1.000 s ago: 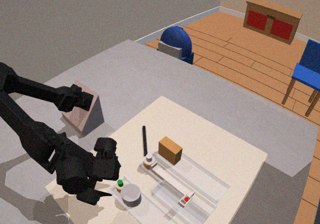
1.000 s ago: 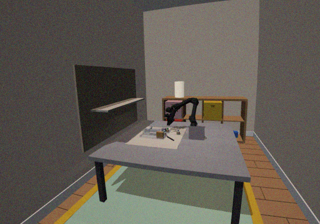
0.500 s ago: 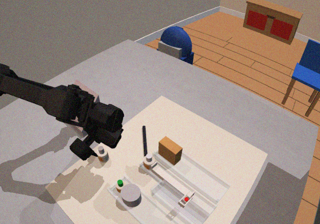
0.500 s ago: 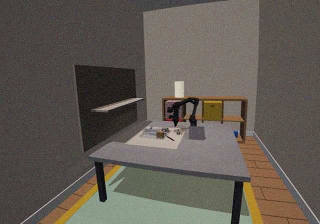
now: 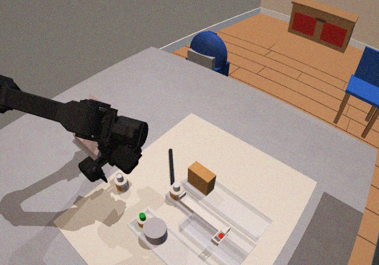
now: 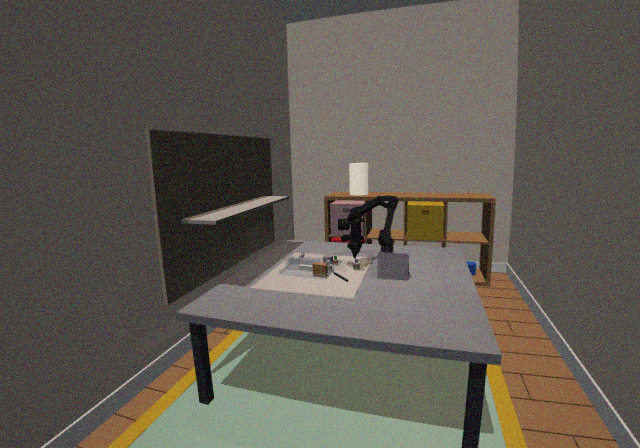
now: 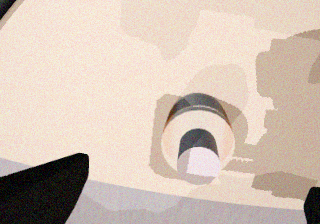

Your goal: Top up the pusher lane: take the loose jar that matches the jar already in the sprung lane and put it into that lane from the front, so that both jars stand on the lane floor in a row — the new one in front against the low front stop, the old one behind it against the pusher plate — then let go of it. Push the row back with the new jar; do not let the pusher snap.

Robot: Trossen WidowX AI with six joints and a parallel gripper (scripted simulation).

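Now: the brown box 19 cm ahead of my gripper tip, 14 cm to the left of it and 4 cm below it. The rest, counted from my gripper tip: red dot 33 cm ahead, 1 cm to the right, 1 cm below; black stick 8 cm ahead, 15 cm to the left, 7 cm below; grey cylinder 18 cm ahead, 7 cm to the right, 5 cm below.
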